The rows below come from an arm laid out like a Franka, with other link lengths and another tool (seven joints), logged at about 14 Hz.
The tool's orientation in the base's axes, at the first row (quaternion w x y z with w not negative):
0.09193, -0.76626, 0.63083, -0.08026
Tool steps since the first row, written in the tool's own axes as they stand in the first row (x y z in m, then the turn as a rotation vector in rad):
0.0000, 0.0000, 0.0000, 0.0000, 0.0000, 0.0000
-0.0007, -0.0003, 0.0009, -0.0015, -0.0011, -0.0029
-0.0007, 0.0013, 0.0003, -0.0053, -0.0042, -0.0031
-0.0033, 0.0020, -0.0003, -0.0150, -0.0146, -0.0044
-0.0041, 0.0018, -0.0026, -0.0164, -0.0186, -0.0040
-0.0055, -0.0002, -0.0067, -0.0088, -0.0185, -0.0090
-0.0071, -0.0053, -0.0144, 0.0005, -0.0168, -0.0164
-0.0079, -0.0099, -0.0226, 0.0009, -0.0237, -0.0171
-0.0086, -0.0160, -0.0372, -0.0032, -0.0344, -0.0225
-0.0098, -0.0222, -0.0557, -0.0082, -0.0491, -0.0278
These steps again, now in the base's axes. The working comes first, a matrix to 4 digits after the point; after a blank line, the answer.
The tool's axes in the first row as the columns of a matrix, in the base's axes (used below as rounded here):
0.1912, -0.9520, 0.2390
-0.9815, -0.1872, 0.0396
0.0070, -0.2421, -0.9702

0.0000, 0.0000, 0.0000, 0.0000, 0.0000, 0.0000
0.0004, 0.0008, -0.0008, 0.0001, 0.0016, 0.0031
-0.0013, 0.0005, -0.0006, 0.0022, 0.0059, 0.0040
-0.0026, 0.0029, -0.0002, 0.0100, 0.0173, 0.0077
-0.0031, 0.0036, 0.0021, 0.0136, 0.0194, 0.0083
-0.0025, 0.0052, 0.0065, 0.0138, 0.0117, 0.0131
0.0002, 0.0074, 0.0152, 0.0122, 0.0020, 0.0200
0.0025, 0.0087, 0.0243, 0.0186, 0.0029, 0.0223
0.0047, 0.0100, 0.0399, 0.0268, 0.0087, 0.0301
0.0059, 0.0116, 0.0593, 0.0385, 0.0161, 0.0388

